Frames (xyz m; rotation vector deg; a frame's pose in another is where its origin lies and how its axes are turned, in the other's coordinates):
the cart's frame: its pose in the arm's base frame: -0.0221 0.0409 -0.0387 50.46 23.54 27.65
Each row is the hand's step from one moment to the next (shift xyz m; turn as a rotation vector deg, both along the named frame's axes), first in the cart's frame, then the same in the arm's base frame.
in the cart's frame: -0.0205 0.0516 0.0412 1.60 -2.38 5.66
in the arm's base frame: -0.0069 -0.0093 0.0682 4.84 -3.96 1.09
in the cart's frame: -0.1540 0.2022 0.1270 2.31 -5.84 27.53
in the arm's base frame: -0.1054 -0.0557 0.2579 17.75 -19.17 10.71
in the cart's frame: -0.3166 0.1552 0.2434 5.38 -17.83 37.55
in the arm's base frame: -0.1663 -0.2449 0.3097 28.29 -30.27 6.33
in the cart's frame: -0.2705 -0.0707 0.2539 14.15 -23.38 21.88
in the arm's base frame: -0.0712 -0.3486 0.1267 28.48 -18.56 -8.37
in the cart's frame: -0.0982 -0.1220 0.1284 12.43 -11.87 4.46
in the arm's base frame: 0.0154 -0.2016 -0.0111 15.24 -2.32 -8.80
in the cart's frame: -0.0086 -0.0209 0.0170 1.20 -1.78 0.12
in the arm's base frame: 0.0067 -0.0268 -0.0059 1.45 -0.37 -1.54
